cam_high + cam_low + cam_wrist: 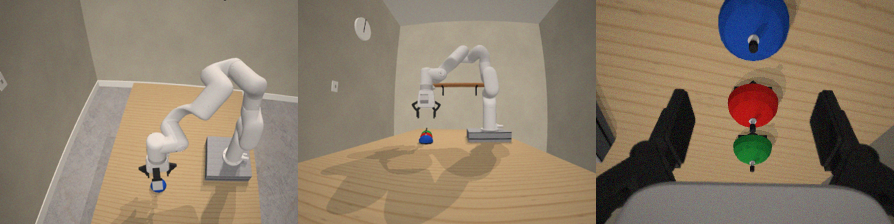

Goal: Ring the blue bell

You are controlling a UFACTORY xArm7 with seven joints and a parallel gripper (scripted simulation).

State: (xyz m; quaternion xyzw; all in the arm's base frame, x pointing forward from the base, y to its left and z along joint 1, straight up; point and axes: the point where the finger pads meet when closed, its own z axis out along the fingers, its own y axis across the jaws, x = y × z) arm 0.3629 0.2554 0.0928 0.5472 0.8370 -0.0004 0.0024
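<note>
Now: hand 110 mm above the blue bell. The rest, counted from my hand: green bell (110 mm ahead, 240 mm to the right, 110 mm below); red bell (50 mm ahead, 120 mm to the right, 110 mm below).
</note>
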